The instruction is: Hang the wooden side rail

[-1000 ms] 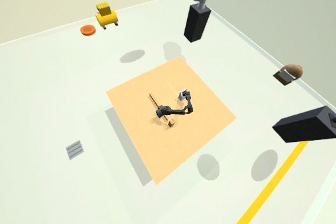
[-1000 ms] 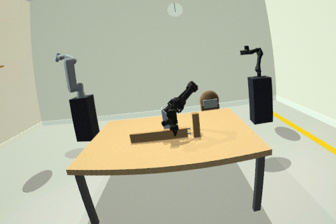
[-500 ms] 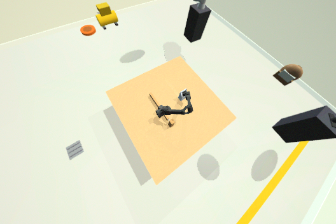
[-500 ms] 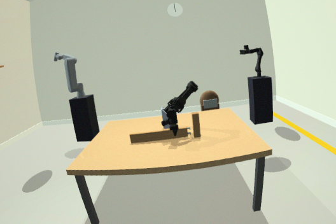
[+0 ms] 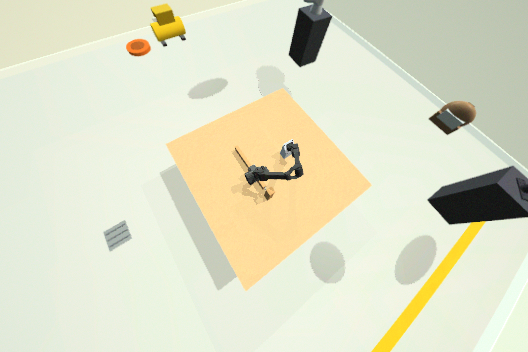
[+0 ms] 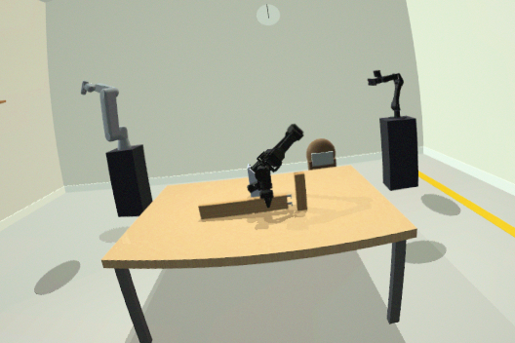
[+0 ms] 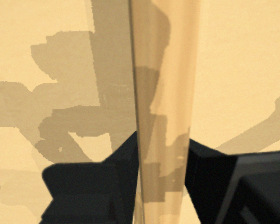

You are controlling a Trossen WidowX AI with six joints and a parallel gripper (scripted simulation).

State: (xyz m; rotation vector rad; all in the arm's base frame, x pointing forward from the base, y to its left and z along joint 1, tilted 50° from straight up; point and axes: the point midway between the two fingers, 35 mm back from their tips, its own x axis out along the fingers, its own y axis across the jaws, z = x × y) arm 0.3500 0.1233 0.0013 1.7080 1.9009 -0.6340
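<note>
My gripper tip is now 160 mm to the right of the headboard post and 60 mm below it.
</note>
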